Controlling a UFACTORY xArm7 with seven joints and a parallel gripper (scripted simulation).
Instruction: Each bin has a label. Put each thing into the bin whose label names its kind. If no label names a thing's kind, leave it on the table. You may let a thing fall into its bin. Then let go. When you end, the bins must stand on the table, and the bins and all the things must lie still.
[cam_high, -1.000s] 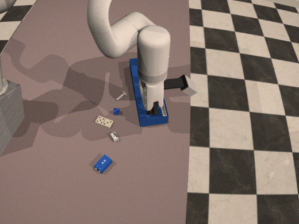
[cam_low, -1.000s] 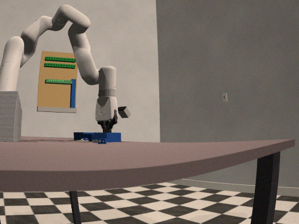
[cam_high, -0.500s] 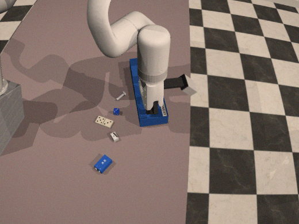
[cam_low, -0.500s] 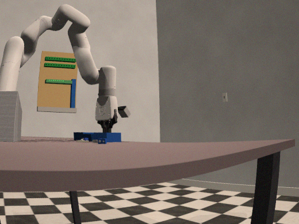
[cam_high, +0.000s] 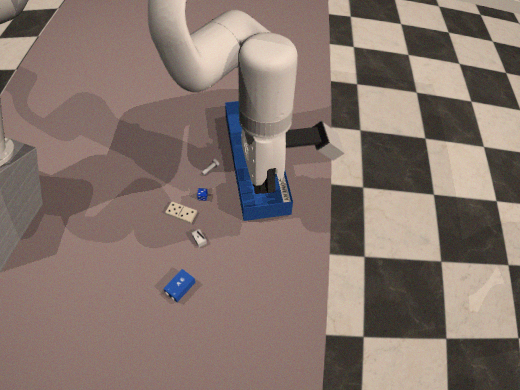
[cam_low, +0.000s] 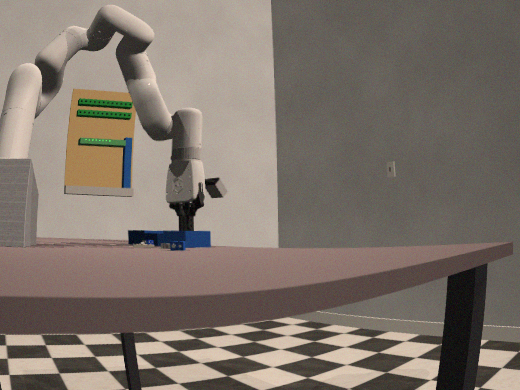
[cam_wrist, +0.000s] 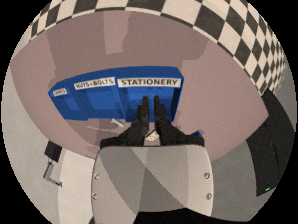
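Right now the blue three-part bin is 80 mm to the left of my hand, 40 mm below it and 20 mm behind it. From my hand the other things lie so: blue die: 110 mm behind, 50 mm below, 10 mm to the right; then bolt: 100 mm behind, 60 mm to the left, 50 mm below; then white sharpener: 100 mm behind, 90 mm to the right, 50 mm below.
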